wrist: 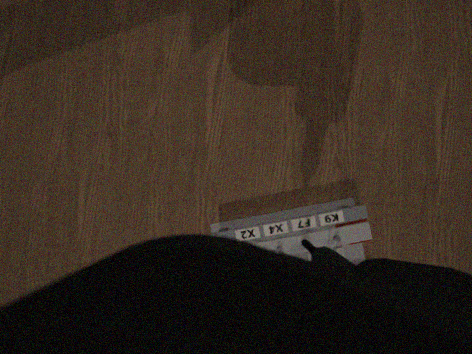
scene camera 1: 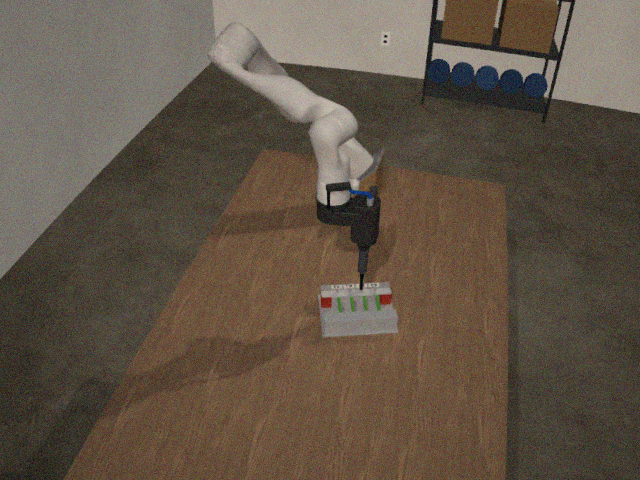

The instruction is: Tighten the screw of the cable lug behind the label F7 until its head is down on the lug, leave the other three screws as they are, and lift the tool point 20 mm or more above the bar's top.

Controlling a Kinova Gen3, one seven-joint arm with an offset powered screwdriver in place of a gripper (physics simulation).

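Wrist view: a terminal bar (wrist: 358, 232) is visible.
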